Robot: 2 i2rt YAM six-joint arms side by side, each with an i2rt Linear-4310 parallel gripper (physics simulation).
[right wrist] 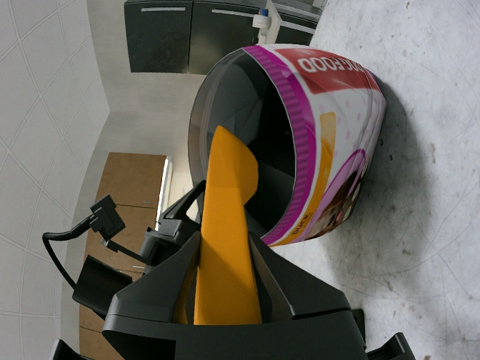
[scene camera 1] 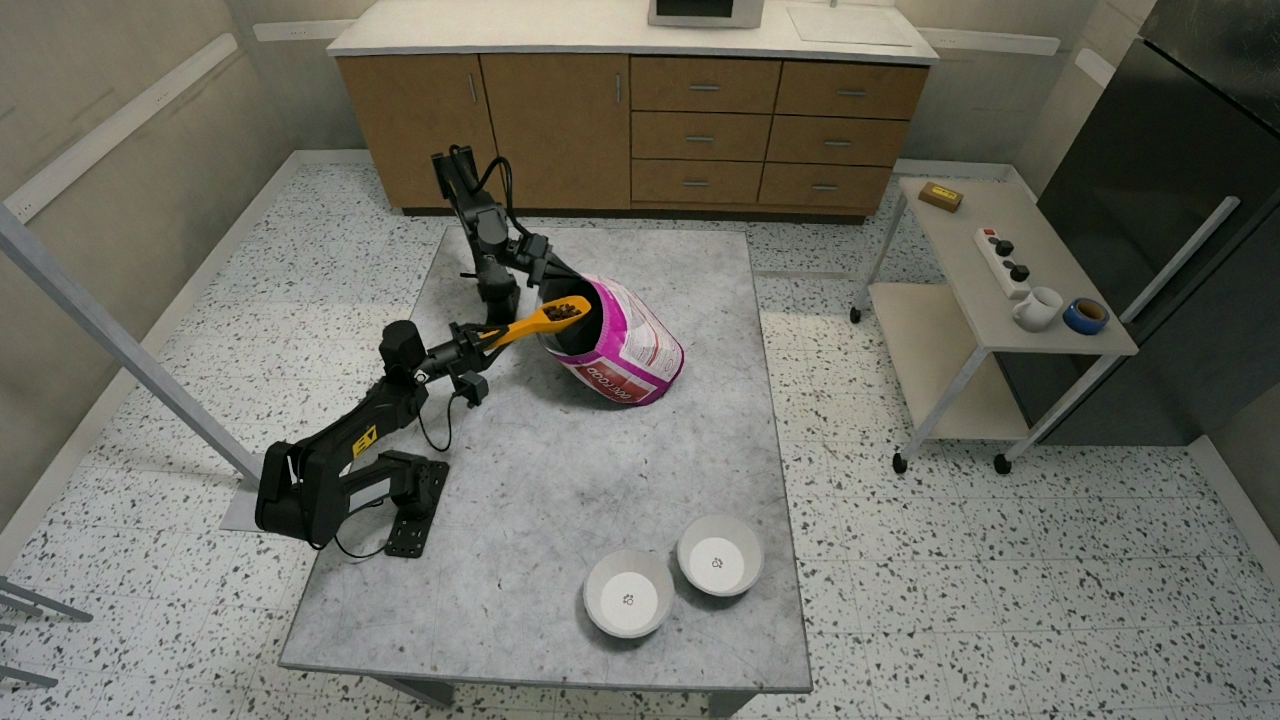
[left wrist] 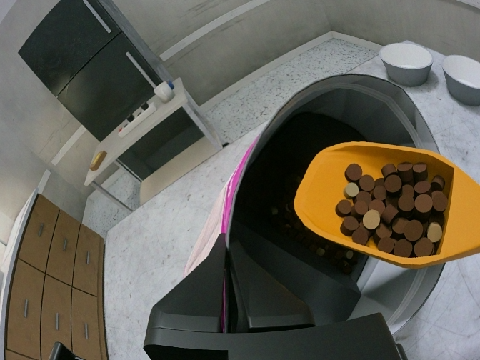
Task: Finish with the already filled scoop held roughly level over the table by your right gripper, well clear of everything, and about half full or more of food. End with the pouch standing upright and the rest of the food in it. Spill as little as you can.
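Note:
The pink and white pouch [scene camera 1: 640, 349] [left wrist: 214, 227] [right wrist: 345, 115] is tilted on the table [scene camera 1: 501, 573], its open mouth toward the left in scene camera 1. Brown and tan food lies dimly inside it. My left gripper [scene camera 1: 571, 271] [left wrist: 225, 240] is shut on the pouch's rim. My right gripper [scene camera 1: 492, 337] [right wrist: 223, 239] is shut on the handle of the orange scoop [scene camera 1: 535, 325] [left wrist: 320, 205] [right wrist: 226, 215]. The scoop's bowl is roughly level at the pouch's mouth, with food pieces [scene camera 1: 563, 311] [left wrist: 400, 202] over more than half its floor. No spilled pieces show on the table.
Two white bowls [scene camera 1: 628, 598] [scene camera 1: 718, 559] [left wrist: 406, 59] [left wrist: 462, 75] stand on the table near its front edge in scene camera 1. A trolley [scene camera 1: 1065, 268] with a mug, tape and a power strip stands to the right, apart from the table.

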